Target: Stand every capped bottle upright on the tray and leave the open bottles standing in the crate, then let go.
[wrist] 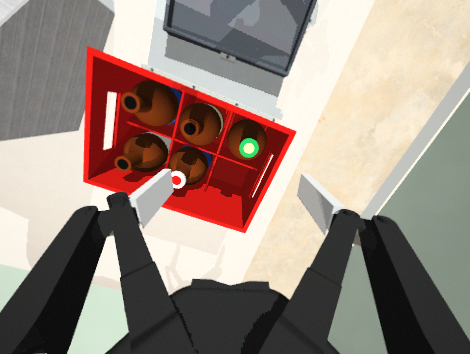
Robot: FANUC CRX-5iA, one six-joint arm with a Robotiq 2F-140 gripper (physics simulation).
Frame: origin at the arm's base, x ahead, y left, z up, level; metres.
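Seen in the pictures: gripper, fingertip midpoint: (235, 182).
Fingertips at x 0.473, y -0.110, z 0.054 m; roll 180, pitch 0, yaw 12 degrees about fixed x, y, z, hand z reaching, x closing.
Note:
Pixels of each thing's top centre, then the offset from my fingertips to it. "spot": a spot on its surface instead.
- red crate at a spot on its surface: (220, 210) spot: dy -0.106, dx -0.005, dz -0.097 m
- bottle with a green-rimmed cap, top centre: (249, 148) dy +0.026, dx +0.013, dz -0.076 m
- red cap at its top centre: (176, 180) dy -0.053, dx -0.087, dz -0.076 m
- dark grey tray at a spot on its surface: (212, 27) spot: dy +0.205, dx -0.099, dz -0.234 m
A red crate (220, 210) with six compartments holds several brown bottles. One bottle with a green-rimmed cap (249, 148) stands in the upper right compartment. One with a white and red cap (177, 180) is in the lower middle one, its cap beside the left finger in the picture. Three open bottles (131, 102) (190, 128) (123, 163) show dark mouths, in the upper left, upper middle and lower left compartments. The lower right compartment holds no bottle. The dark grey tray (212, 27) is partly in view beyond the crate. My gripper (235, 182) is open and empty, its fingers above the crate's near side.
A light grey base (200, 62) lies under the tray and reaches the crate's far wall. A grey block (45, 75) stands at the upper left. A pale raised edge (420, 142) runs along the right, beside a green-grey surface (425, 200).

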